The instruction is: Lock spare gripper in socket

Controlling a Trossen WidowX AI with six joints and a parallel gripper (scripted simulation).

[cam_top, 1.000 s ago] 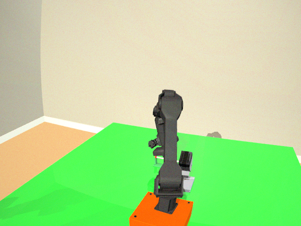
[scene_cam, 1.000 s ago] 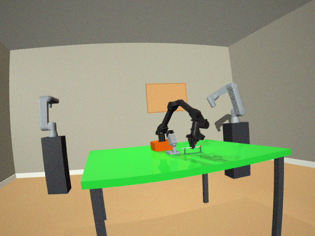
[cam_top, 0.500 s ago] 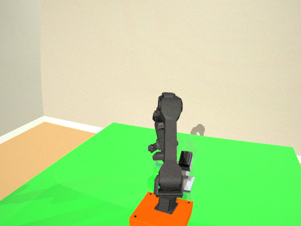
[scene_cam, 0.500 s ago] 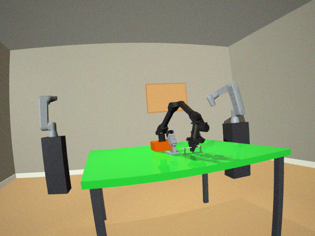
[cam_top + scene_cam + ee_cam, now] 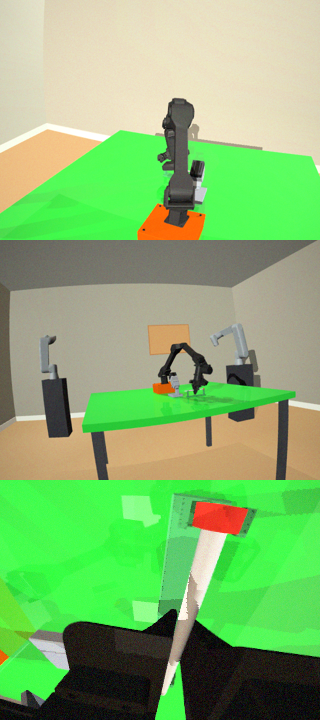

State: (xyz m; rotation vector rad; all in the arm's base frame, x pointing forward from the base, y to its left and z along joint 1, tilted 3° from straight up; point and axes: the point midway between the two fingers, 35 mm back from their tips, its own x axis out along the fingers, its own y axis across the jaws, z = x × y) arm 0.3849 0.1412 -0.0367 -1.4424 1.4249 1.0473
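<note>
Now: the pin cradle 1 cm to the left of my gripper tip and 1 cm above it. From my gripper tip the other things lie so: socket: 10 cm behind, 11 cm to the right, 4 cm above; then spare gripper: 12 cm behind, 11 cm to the right, 11 cm above.
</note>
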